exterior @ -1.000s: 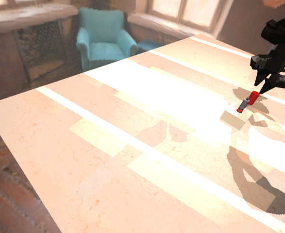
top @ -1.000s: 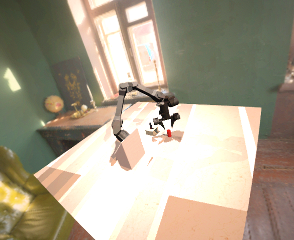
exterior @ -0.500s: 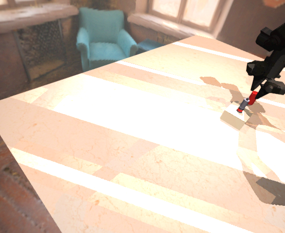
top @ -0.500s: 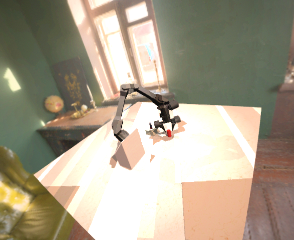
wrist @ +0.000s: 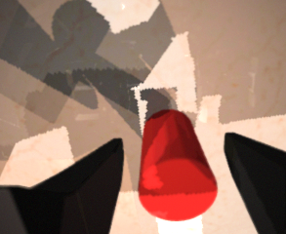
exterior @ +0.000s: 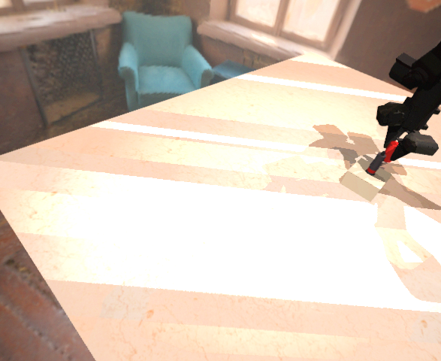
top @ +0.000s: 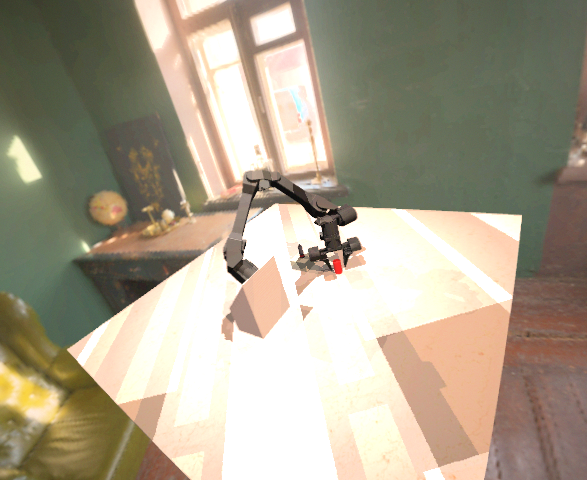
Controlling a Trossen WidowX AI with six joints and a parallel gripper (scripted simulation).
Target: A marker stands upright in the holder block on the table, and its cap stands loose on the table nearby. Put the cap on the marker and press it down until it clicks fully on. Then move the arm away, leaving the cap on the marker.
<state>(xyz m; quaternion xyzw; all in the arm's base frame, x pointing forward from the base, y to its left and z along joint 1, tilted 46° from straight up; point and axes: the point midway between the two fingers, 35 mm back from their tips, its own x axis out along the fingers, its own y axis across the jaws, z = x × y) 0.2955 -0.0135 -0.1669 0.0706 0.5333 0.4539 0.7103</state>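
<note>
My gripper tip is 10 mm short of the pale holder block and 160 mm to the right of it. From my gripper tip the other things lie so: red cap: 10 mm above.
</note>
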